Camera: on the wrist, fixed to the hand. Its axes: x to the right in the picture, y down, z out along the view.
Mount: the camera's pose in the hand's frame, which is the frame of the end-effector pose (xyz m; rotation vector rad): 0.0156 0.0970 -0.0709 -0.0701 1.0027 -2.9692
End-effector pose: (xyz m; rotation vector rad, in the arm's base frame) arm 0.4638 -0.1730 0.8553 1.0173 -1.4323 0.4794
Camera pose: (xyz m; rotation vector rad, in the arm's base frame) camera 0.4291 -0.0700 0.9089 1.2849 1.5310 -1.1419
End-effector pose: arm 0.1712 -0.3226 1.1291 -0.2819 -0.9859 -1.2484
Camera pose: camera 0.2899 -0.3468 1.1306 -1.4766 -0.2864 1.7976
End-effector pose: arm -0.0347 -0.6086 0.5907 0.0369 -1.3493 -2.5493
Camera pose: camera -0.0191 -0.7218 0.6310 -1.6089 -0.1594 0.2933
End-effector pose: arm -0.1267 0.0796 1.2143 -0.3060 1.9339 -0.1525
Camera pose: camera -0.2115 0.1654 1.2027 2.0141 -0.1552 1.4412
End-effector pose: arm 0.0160 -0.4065 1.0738 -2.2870 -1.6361 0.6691
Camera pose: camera 0.1356 -0.4203 1.0875 1.1566 -1.8144 -0.9741
